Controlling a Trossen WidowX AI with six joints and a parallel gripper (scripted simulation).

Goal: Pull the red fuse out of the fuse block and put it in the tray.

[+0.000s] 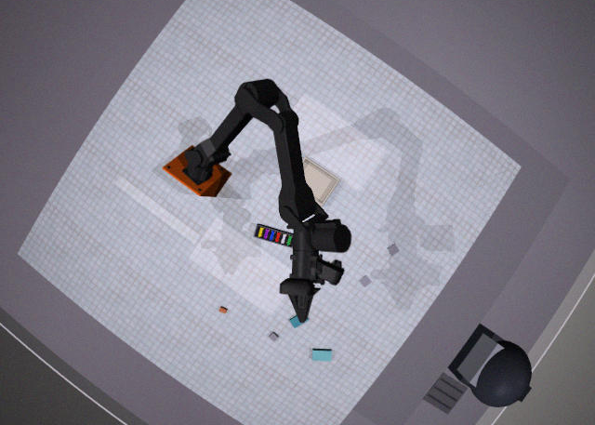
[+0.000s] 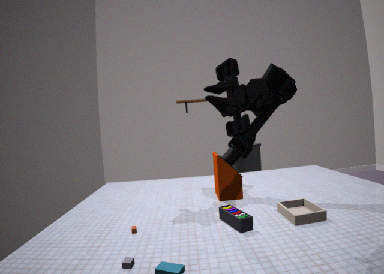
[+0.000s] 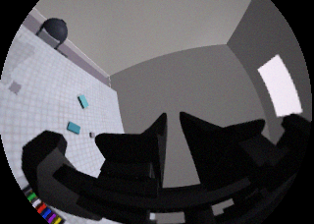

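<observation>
The red fuse is 15 cm behind my gripper tip, 7 cm to the left of it and 35 cm below it. Also, from my gripper tip: beige tray 18 cm behind, 27 cm to the left, 37 cm below; then grey cube 5 cm ahead, 20 cm to the right, 37 cm below.
</observation>
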